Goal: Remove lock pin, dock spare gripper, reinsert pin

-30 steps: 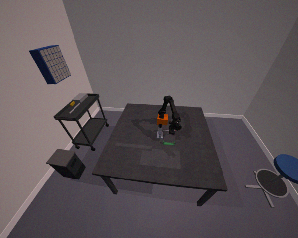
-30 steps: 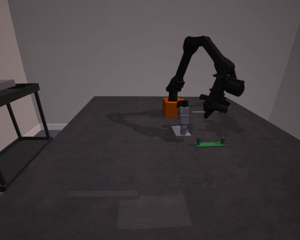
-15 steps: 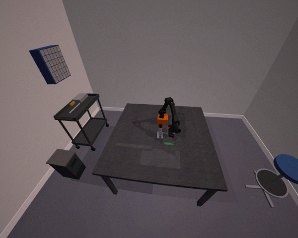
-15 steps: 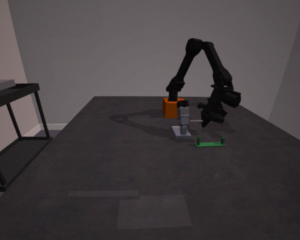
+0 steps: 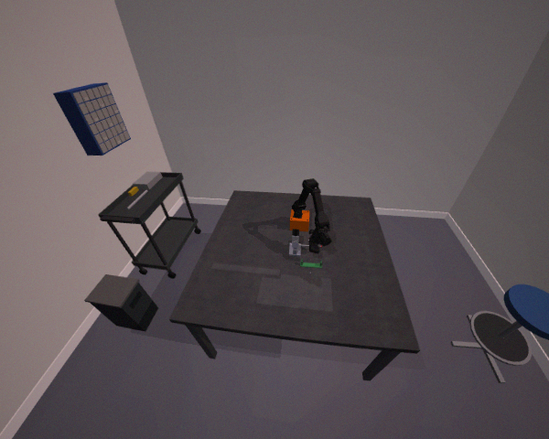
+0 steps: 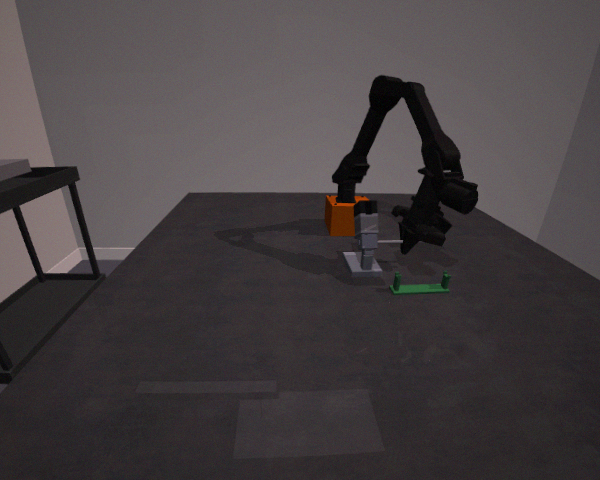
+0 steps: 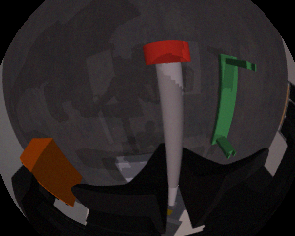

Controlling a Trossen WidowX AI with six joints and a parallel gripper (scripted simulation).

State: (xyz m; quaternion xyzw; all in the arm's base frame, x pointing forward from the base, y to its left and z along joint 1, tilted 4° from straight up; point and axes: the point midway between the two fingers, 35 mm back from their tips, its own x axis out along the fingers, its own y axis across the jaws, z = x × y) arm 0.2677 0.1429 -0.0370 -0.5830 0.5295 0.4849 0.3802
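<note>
Now: the grey mount 10 cm to the right of my gripper tip. Also, from my gripper tip: spare gripper: 10 cm to the right, 7 cm above, 1 cm behind; then green cradle: 10 cm ahead, 2 cm to the left, 2 cm below.
</note>
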